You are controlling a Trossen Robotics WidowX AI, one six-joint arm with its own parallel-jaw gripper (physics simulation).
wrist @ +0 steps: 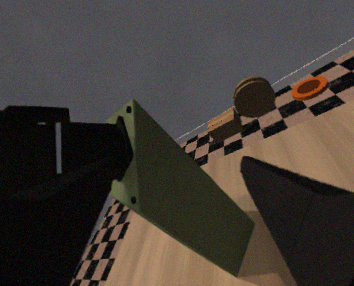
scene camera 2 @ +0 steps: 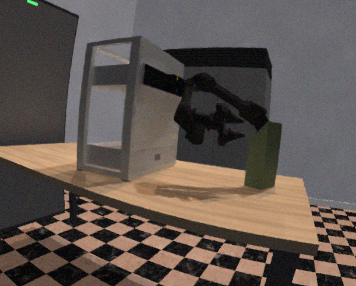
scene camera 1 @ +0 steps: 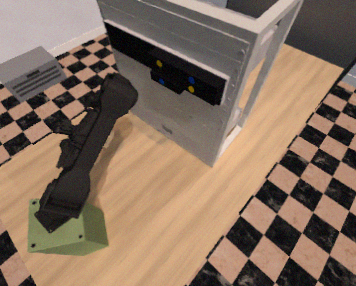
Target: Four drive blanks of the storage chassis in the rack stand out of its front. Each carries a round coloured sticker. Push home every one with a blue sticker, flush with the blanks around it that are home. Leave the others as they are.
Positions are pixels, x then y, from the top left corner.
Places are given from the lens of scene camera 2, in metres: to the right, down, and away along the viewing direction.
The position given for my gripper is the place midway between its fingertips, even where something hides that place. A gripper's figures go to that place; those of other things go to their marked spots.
my gripper [scene camera 2: 244, 128]: 0.26, -0.06, 0.96
grey rack [scene camera 2: 152, 80]: -0.11, -0.26, 1.01
